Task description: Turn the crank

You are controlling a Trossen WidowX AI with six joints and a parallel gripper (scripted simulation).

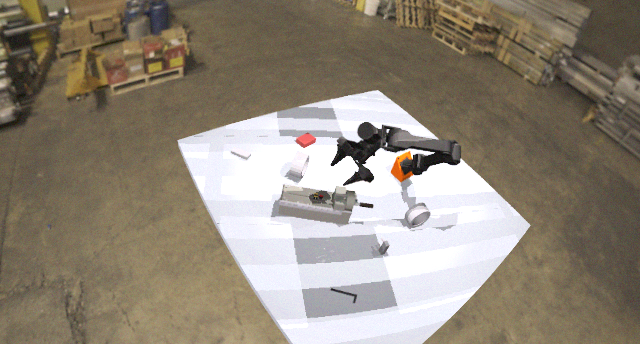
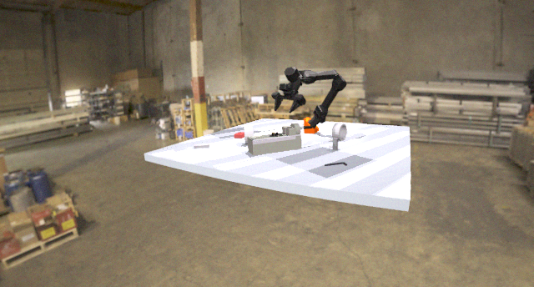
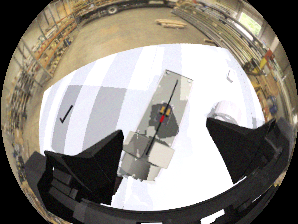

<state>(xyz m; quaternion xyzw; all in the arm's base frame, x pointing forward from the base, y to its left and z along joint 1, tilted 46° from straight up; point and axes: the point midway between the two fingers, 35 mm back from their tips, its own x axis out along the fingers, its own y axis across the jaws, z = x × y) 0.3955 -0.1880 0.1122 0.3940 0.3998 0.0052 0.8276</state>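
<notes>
My gripper tip is now 6 cm past the dark crank handle, 12 cm to the right of it and 9 cm above it. Round my gripper tip: hex key (21 cm ahead, 32 cm to the left, 19 cm below); red pointer (3 cm ahead, 2 cm to the right, 11 cm below); small clip (3 cm behind, 26 cm to the left, 16 cm below).
</notes>
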